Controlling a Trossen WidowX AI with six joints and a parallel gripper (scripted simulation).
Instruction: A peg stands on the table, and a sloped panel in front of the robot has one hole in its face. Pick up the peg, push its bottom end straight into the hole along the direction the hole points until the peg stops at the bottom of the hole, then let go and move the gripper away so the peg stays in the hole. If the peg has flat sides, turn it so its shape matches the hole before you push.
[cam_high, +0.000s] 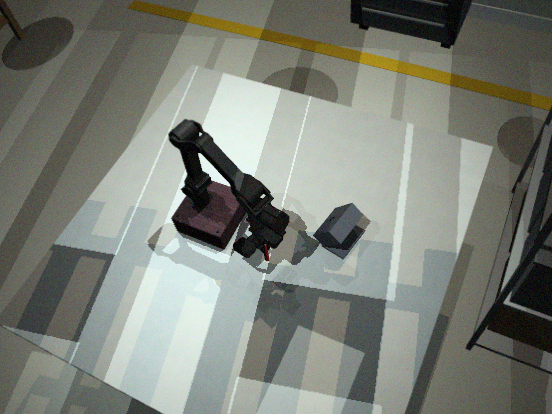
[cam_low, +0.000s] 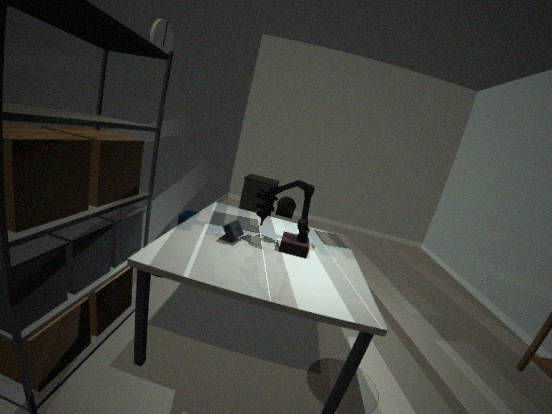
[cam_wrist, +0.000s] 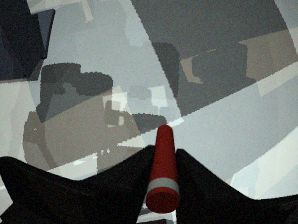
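The grey sloped panel block lies 220 mm to the left of my gripper tip, 120 mm ahead of it and 50 mm below it. Round my gripper tip: red peg: 20 mm above.
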